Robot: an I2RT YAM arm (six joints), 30 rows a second.
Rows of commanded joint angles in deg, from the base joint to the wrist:
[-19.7 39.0 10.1 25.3 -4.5 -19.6]
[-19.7 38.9 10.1 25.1 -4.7 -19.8]
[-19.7 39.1 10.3 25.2 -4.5 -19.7]
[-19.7 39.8 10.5 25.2 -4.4 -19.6]
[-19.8 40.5 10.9 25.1 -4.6 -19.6]
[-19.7 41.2 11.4 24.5 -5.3 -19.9]
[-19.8 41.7 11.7 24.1 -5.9 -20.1]
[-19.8 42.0 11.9 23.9 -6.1 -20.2]
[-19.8 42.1 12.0 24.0 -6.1 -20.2]
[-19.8 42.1 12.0 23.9 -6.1 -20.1]
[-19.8 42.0 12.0 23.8 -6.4 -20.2]
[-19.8 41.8 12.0 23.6 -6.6 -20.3]
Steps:
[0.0 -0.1 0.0 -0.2 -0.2 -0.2]
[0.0 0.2 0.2 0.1 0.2 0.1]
[0.0 0.7 0.2 0.0 0.1 0.1]
[-0.1 0.7 0.4 -0.1 -0.2 0.0]
[0.1 0.7 0.5 -0.6 -0.7 -0.3]
[-0.1 0.5 0.3 -0.4 -0.6 -0.2]
[0.0 0.3 0.2 -0.2 -0.2 -0.1]
[0.0 0.1 0.1 0.1 0.0 0.0]
[0.0 0.0 0.0 -0.1 0.0 0.1]
[0.0 -0.1 0.0 -0.1 -0.3 -0.1]
[0.0 -0.2 0.0 -0.2 -0.2 -0.1]

